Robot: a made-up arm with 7 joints. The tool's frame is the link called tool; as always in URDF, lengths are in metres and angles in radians. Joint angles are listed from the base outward. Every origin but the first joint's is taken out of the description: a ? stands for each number. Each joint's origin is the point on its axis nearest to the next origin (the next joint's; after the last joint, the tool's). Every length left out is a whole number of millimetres.
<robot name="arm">
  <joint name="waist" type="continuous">
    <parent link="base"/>
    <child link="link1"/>
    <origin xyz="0.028 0.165 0.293" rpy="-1.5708 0 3.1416"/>
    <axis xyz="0 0 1"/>
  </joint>
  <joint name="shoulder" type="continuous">
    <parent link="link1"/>
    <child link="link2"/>
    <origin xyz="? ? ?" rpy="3.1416 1.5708 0"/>
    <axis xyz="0 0 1"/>
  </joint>
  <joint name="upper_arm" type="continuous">
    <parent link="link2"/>
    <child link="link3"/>
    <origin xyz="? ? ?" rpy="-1.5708 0 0"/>
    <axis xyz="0 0 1"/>
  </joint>
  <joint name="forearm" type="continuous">
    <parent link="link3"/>
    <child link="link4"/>
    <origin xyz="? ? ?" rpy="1.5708 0 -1.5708"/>
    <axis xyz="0 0 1"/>
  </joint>
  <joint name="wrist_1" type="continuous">
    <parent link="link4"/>
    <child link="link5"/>
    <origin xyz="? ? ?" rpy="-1.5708 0 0"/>
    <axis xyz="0 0 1"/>
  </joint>
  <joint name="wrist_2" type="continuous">
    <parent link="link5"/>
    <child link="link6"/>
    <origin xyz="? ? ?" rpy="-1.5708 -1.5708 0"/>
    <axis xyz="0 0 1"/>
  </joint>
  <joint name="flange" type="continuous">
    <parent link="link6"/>
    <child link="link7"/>
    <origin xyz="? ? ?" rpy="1.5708 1.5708 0"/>
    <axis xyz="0 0 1"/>
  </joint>
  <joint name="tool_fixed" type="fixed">
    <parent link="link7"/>
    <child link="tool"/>
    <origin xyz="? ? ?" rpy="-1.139 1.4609 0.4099"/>
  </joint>
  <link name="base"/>
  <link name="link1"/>
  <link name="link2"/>
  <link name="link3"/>
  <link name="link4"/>
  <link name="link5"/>
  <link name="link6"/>
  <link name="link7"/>
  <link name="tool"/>
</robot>
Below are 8 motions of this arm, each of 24 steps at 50 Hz.
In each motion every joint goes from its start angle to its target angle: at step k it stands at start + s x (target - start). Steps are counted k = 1, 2, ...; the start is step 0. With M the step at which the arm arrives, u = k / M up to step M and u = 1 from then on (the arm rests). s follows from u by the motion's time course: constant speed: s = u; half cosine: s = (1 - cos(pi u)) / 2; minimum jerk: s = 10 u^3 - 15 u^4 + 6 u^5.
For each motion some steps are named. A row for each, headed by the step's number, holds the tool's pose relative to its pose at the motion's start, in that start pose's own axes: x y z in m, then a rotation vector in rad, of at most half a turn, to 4 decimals.
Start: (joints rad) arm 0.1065 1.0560 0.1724 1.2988 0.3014 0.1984 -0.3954
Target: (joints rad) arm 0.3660 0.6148 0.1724 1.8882 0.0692 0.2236 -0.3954
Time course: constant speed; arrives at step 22
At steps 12, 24:
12: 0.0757 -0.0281 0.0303 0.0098 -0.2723 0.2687
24: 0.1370 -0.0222 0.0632 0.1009 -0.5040 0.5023

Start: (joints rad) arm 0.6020 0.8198 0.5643 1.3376 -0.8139 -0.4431 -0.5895
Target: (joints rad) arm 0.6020 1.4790 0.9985 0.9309 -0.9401 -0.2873 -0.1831
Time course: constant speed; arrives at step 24
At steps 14, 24:
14: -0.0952 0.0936 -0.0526 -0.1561 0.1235 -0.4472
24: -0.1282 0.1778 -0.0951 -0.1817 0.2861 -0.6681

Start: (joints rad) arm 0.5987 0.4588 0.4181 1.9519 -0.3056 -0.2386 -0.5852
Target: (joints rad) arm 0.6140 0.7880 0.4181 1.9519 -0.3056 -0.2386 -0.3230
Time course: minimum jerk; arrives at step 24
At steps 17, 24:
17: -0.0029 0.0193 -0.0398 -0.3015 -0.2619 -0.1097
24: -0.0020 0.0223 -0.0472 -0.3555 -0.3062 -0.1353

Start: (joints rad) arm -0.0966 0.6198 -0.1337 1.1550 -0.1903 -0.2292 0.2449
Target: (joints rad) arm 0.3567 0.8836 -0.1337 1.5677 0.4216 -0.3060 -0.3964
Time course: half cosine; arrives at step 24
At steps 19, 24:
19: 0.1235 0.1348 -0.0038 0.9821 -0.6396 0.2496
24: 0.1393 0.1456 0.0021 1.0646 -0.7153 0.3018

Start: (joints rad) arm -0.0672 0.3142 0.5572 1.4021 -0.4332 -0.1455 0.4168
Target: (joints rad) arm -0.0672 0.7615 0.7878 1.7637 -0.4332 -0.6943 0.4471
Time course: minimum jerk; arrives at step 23
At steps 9, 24:
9: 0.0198 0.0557 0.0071 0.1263 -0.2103 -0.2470
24: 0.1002 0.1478 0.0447 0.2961 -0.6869 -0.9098

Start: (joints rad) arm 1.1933 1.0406 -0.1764 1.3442 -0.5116 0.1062 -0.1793
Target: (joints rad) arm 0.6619 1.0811 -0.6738 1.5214 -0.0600 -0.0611 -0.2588
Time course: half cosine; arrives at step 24
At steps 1, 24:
1: 0.0003 -0.0007 0.0005 -0.0031 -0.0025 0.0013
24: 0.0568 -0.1035 0.1834 -0.8362 -0.3249 0.4428

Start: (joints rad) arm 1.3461 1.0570 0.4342 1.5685 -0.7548 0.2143 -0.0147
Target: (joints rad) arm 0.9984 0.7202 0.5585 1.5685 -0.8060 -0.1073 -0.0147
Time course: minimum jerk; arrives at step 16
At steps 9, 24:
9: 0.0025 -0.0486 0.0492 -0.2067 -0.1383 0.0848
24: 0.0003 -0.0712 0.0878 -0.3353 -0.2030 0.1402

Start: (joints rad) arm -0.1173 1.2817 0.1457 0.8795 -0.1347 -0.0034 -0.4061
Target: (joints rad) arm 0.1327 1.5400 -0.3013 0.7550 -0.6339 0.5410 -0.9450
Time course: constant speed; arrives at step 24
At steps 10, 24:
10: -0.0093 0.0128 -0.0121 0.2350 0.0608 -0.4334
24: -0.0388 0.0442 -0.0258 0.6567 0.0261 -1.0738

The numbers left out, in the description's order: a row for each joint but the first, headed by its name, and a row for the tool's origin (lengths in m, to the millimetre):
shoulder: 0.011 0.017 0
upper_arm: -0.014 -0.195 0
forearm: 0.002 0.007 0
wrist_1: 0.005 -0.208 0
wrist_2: 0.005 -0.014 0
flange: -0.029 -0.012 0
tool: -0.012 0.026 0

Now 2 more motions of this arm.
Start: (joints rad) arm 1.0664 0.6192 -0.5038 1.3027 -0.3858 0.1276 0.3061
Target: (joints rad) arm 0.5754 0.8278 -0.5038 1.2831 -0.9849 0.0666 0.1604
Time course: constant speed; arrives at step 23
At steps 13, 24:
13: -0.0413 -0.0690 0.0434 -0.1906 0.1749 -0.3659
24: -0.0661 -0.1124 0.0892 -0.3773 0.2022 -0.6683

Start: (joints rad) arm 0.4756 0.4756 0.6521 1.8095 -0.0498 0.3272 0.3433
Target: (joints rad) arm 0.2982 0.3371 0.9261 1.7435 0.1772 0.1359 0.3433
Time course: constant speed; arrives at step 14
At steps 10, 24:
10: -0.0394 0.0149 0.0328 0.1142 0.0169 0.1625
24: -0.0539 0.0211 0.0496 0.1771 0.0235 0.2144

